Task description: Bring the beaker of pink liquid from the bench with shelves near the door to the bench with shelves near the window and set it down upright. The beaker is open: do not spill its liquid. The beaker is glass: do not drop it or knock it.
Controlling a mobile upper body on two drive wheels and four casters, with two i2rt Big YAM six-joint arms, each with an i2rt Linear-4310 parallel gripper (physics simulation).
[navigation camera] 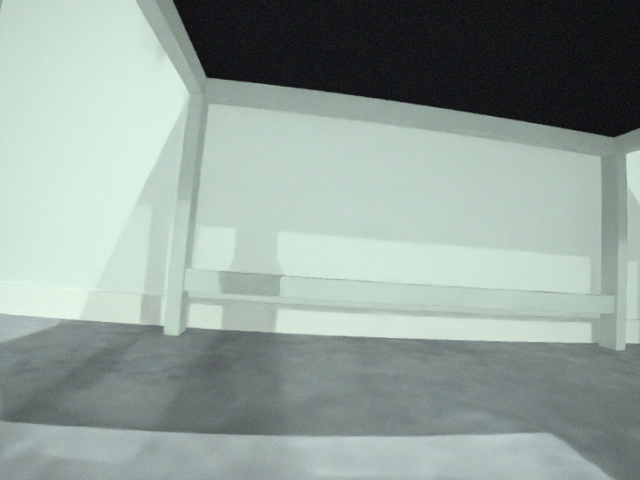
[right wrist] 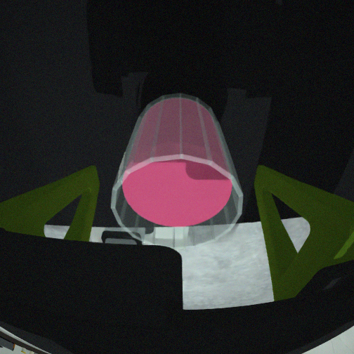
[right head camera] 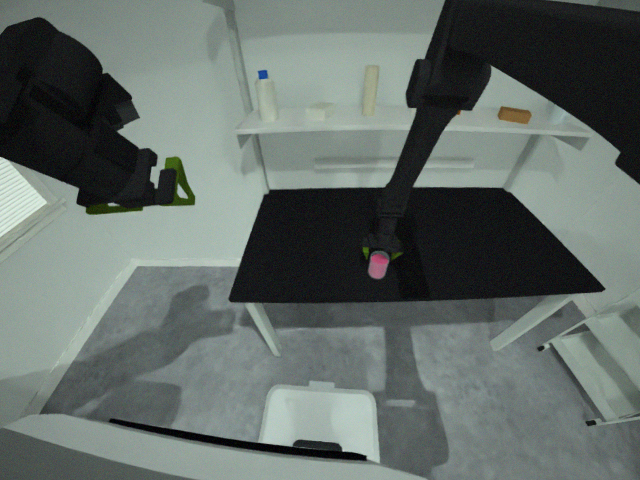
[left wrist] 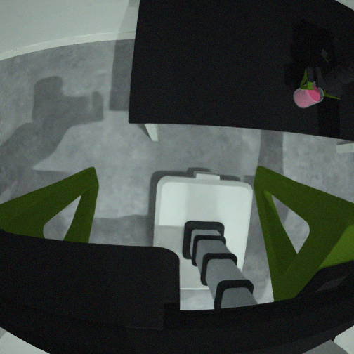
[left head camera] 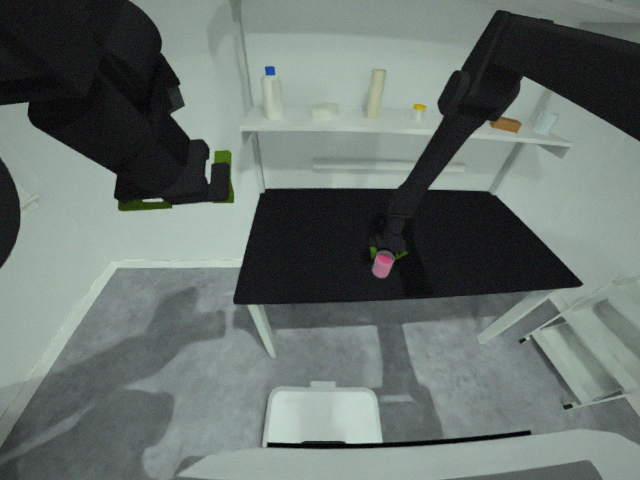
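Observation:
The glass beaker of pink liquid (left head camera: pixel 382 265) (right head camera: pixel 377 266) (left wrist: pixel 306 97) (right wrist: pixel 178 192) stands upright on the black bench top (left head camera: pixel 310 232) (right head camera: pixel 310 232) (left wrist: pixel 215 65), near its front edge. Its pink liquid is inside it. My right gripper (left head camera: pixel 387 253) (right head camera: pixel 381 253) (right wrist: pixel 176 173) is open around the beaker, with a gap between each green finger and the glass in the right wrist view. My left gripper (left wrist: pixel 175 175) is open and empty, high up at the left of the bench in both head views. A window blind (right head camera: pixel 18 193) shows at the left edge of the right head view.
A wall shelf (left head camera: pixel 341 122) (right head camera: pixel 341 121) above the bench holds a blue-capped bottle (left head camera: pixel 271 98) (right head camera: pixel 266 99), a tall cream cylinder (left head camera: pixel 375 94) (right head camera: pixel 370 90) and an orange-brown block (left head camera: pixel 505 124) (right head camera: pixel 514 114). A white bin (left head camera: pixel 323 413) (right head camera: pixel 319 413) stands before the bench, and a white cart (left head camera: pixel 558 356) at the right.

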